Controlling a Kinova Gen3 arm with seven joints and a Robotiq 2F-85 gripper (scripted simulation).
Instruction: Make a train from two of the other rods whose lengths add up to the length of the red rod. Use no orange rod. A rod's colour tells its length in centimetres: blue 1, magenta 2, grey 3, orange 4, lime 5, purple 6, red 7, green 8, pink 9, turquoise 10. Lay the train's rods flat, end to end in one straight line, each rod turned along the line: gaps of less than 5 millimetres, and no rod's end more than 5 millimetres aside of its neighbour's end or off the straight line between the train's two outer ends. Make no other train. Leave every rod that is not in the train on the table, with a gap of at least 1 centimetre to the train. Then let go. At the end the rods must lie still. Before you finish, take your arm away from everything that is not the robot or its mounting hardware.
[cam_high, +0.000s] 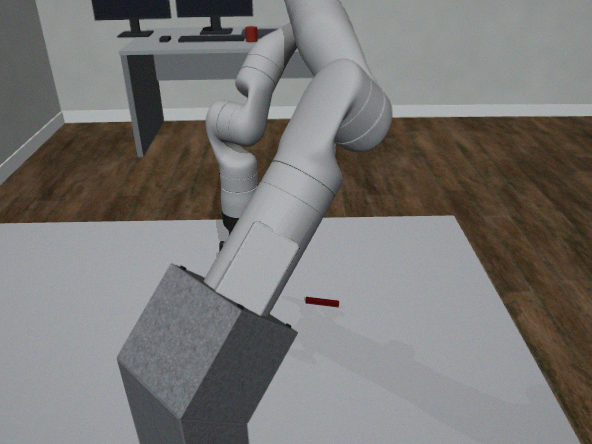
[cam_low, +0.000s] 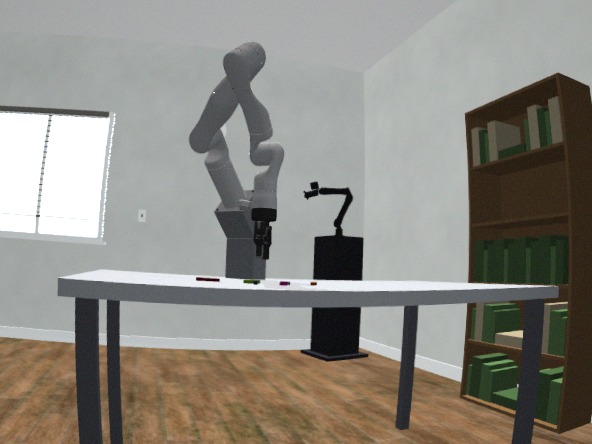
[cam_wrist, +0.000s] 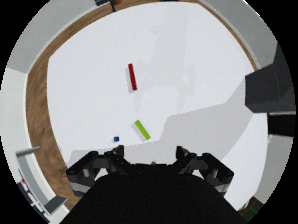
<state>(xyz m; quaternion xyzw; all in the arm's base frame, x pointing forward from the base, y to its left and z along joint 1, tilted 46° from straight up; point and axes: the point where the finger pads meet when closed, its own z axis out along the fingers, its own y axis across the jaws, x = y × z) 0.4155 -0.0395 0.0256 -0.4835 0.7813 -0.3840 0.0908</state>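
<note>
Right now my hand is 8 cm short of the magenta rod, 3 cm to the right of it and 7 cm above it. Round my hand: grey rod: 4 cm ahead, 6 cm to the left, 7 cm below; then lime rod: 3 cm to the right, 7 cm below; then blue rod: 6 cm ahead, 5 cm to the right, 7 cm below.
</note>
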